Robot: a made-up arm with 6 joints.
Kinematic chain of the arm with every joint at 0, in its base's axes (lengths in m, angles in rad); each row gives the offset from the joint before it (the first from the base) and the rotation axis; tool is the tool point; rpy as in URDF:
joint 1: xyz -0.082 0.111 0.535 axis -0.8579 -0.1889 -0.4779
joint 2: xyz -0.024 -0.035 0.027 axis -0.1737 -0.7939 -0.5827
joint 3: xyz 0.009 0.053 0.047 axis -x
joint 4: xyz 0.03 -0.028 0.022 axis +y
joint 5: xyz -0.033 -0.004 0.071 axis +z
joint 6: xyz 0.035 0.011 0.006 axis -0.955 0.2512 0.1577
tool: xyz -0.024 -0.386 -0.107 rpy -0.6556 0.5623 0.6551
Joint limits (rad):
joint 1: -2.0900..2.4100
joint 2: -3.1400..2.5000
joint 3: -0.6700..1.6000
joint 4: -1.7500..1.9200
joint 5: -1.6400..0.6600
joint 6: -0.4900..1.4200
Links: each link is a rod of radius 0.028 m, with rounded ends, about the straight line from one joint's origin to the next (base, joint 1, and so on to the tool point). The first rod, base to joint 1, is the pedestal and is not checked.
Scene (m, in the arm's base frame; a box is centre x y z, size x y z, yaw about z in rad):
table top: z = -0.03
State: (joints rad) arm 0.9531 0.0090 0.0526 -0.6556 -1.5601 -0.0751
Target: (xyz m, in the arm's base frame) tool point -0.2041 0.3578 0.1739
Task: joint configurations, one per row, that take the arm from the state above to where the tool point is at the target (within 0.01 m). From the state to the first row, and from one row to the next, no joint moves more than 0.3 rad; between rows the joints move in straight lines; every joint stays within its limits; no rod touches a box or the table.
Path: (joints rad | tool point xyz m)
1: 1.0944 0.1262 0.1871 -0.4285 -1.5801 0.0179 | -0.3928 0.1140 0.3591
2: 1.2357 0.2435 0.3216 -0.2015 -1.6000 0.1109 | -0.3936 0.2205 0.3280
3: 1.3771 0.3607 0.4561 0.0256 -1.6200 0.2039 | -0.3294 0.3127 0.2573
4: 1.5184 0.4779 0.5906 0.2527 -1.6400 0.2969 | -0.2041 0.3578 0.1739

